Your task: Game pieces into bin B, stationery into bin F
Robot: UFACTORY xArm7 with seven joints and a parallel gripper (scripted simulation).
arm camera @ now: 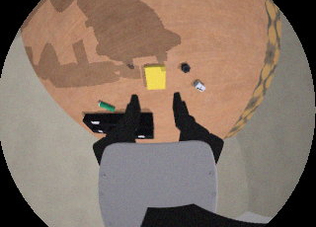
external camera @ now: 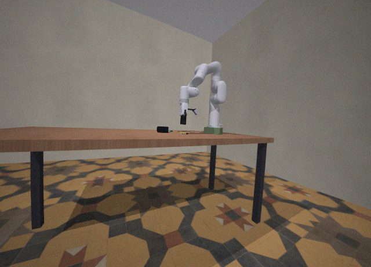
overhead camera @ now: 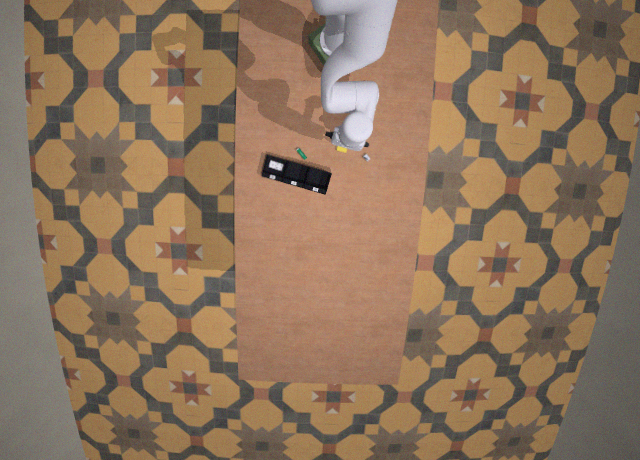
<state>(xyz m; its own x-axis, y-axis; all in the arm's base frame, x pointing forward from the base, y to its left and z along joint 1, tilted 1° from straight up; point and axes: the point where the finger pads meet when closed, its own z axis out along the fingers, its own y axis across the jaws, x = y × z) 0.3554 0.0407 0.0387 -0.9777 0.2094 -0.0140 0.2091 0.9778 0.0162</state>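
Now: hand 90 mm above the yellow block. The rest, counted from my hand: green piece 40 mm ahead, 160 mm to the right, 80 mm below; then black piece 10 mm behind, 60 mm to the left, 90 mm below; then pale piece 50 mm ahead, 100 mm to the left, 80 mm below.
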